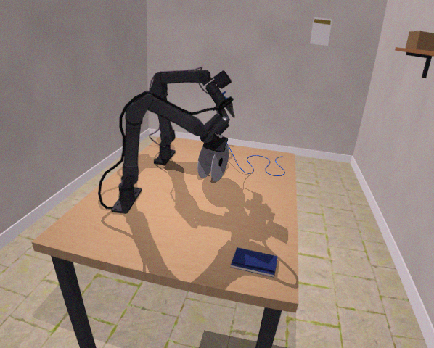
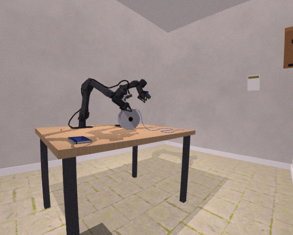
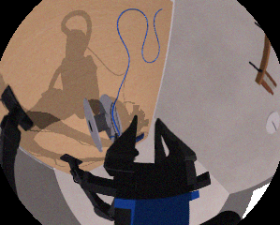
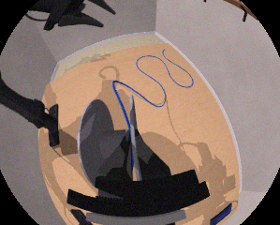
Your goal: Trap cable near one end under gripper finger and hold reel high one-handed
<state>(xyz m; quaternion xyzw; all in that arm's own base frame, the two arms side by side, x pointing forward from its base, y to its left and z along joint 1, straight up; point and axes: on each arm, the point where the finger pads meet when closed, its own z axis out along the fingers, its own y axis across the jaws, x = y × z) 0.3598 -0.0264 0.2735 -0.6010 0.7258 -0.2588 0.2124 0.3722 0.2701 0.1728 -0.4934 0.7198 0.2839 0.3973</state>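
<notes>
My right hand is 3 cm past the grey reel, 1 cm to the right of it and 8 cm above it. From my right hand the other things lie so: blue book (21 cm ahead, 56 cm to the right, 17 cm below).
</notes>
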